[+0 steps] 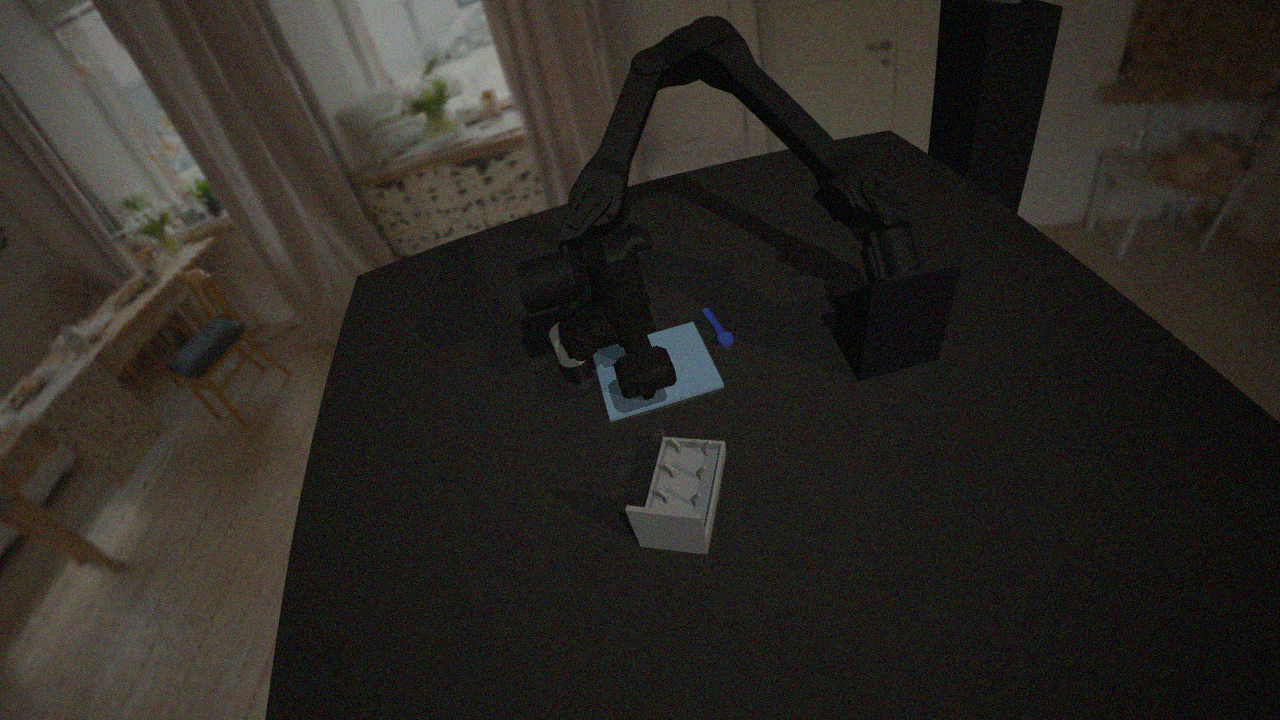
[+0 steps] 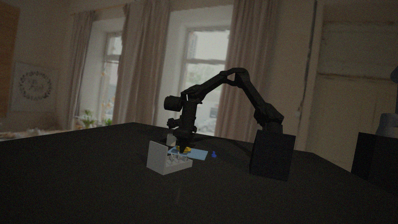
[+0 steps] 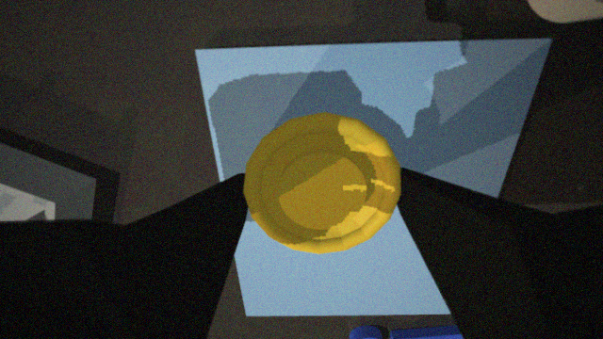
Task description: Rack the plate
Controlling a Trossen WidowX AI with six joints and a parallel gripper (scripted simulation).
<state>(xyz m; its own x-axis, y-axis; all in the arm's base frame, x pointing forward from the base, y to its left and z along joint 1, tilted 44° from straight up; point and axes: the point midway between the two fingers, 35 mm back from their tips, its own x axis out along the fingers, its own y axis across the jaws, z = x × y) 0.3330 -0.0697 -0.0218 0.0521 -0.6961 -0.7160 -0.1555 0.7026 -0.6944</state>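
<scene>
My gripper tip is now 2 cm past the light blue mat and 2 cm to the left of it. The rest, counted from my gripper tip: yellow plate: 1 cm above; then blue spoon: 12 cm behind, 7 cm to the right; then white cup: 9 cm ahead, 8 cm to the right, 2 cm above.
</scene>
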